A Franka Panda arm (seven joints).
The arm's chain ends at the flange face. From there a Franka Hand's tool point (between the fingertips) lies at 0.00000 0.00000 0.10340 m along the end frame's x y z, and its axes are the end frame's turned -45 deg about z.
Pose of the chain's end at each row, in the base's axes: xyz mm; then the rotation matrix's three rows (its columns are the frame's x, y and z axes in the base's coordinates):
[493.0 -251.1 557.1], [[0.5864 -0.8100 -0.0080], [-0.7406 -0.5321 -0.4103], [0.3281 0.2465 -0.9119]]
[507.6 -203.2 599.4], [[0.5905 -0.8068 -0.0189], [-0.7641 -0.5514 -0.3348], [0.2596 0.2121 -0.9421]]
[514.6 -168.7 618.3], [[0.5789 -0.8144 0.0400], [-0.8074 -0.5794 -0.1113], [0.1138 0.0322 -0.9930]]
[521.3 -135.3 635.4], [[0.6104 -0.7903 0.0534], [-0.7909 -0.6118 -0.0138], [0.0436 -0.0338 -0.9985]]
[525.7 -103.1 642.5], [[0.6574 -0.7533 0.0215], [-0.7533 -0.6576 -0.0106], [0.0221 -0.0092 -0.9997]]
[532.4 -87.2 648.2], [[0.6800 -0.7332 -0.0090], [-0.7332 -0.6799 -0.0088], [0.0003 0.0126 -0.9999]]
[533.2 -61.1 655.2], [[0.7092 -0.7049 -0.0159], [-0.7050 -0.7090 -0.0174], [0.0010 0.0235 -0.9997]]
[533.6 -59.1 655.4], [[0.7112 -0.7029 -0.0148], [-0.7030 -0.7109 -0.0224], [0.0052 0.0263 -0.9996]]
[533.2 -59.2 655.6], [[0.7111 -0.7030 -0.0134], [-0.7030 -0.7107 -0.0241], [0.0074 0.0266 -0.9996]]
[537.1 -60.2 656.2], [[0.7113 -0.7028 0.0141], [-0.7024 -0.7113 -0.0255], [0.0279 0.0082 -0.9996]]
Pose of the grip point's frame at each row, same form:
[492.2 -293.5 462.8], [[0.9874 -0.1581 -0.0080], [-0.1474 -0.8999 -0.4103], [0.0577 0.4063 -0.9119]]
[505.6 -237.8 502.0], [[0.9880 -0.1529 -0.0189], [-0.1504 -0.9302 -0.3348], [0.0336 0.3335 -0.9421]]
[518.7 -180.2 515.6], [[0.9852 -0.1665 0.0400], [-0.1612 -0.9806 -0.1113], [0.0577 0.1032 -0.9930]]
[526.8 -136.7 532.2], [[0.9904 -0.1272 0.0534], [-0.1266 -0.9919 -0.0138], [0.0547 0.0069 -0.9985]]
[527.9 -104.2 539.1], [[0.9975 -0.0678 0.0215], [-0.0677 -0.9977 -0.0106], [0.0221 0.0091 -0.9997]]
[531.5 -88.1 544.8], [[0.9993 -0.0376 -0.0090], [-0.0377 -0.9992 -0.0088], [-0.0087 0.0091 -0.9999]]
[531.6 -62.9 551.8], [[0.9999 0.0030 -0.0159], [0.0028 -0.9998 -0.0174], [-0.0159 0.0173 -0.9997]]
[532.1 -61.4 552.0], [[0.9999 0.0059 -0.0148], [0.0056 -0.9998 -0.0224], [-0.0149 0.0223 -0.9996]]
[531.8 -61.7 552.2], [[0.9999 0.0057 -0.0134], [0.0054 -0.9996 -0.0241], [-0.0136 0.0240 -0.9996]]
[538.6 -62.8 552.8], [[0.9999 0.0060 0.0141], [0.0063 -0.9996 -0.0255], [0.0139 0.0255 -0.9996]]

